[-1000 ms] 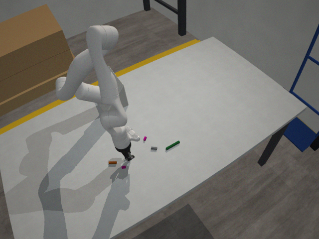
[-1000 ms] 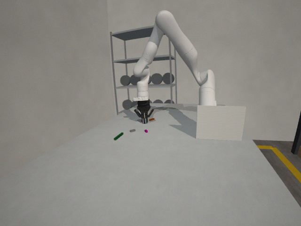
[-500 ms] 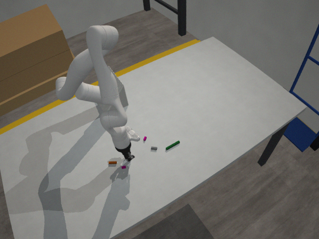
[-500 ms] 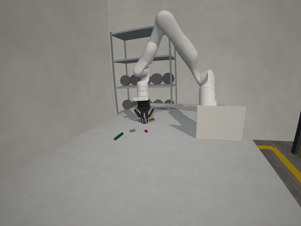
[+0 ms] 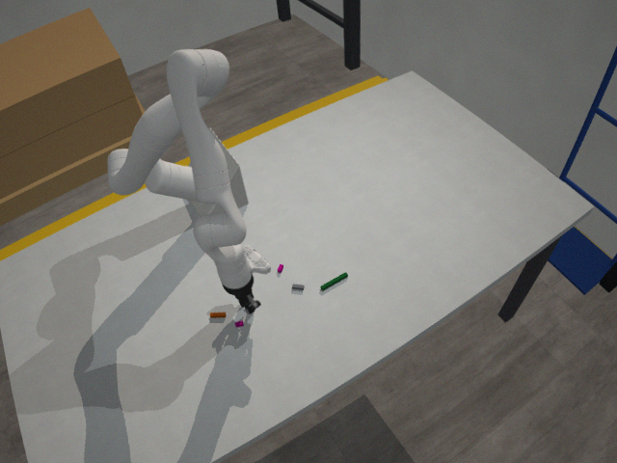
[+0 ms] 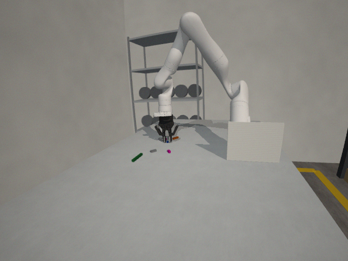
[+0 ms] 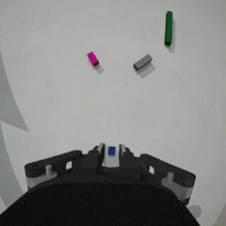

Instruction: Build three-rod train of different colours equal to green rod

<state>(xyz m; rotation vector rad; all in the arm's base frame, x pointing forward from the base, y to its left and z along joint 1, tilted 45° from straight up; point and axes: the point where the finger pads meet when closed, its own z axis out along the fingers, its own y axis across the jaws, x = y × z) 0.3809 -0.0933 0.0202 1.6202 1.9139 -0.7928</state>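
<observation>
Now: hand 10 mm above the blue rod. Round my hand: grey rod 140 mm to the left, 20 mm ahead, 10 mm below; then orange rod 80 mm to the right, 20 mm behind, 10 mm below; then green rod 230 mm to the left, 60 mm ahead, 10 mm below.
</observation>
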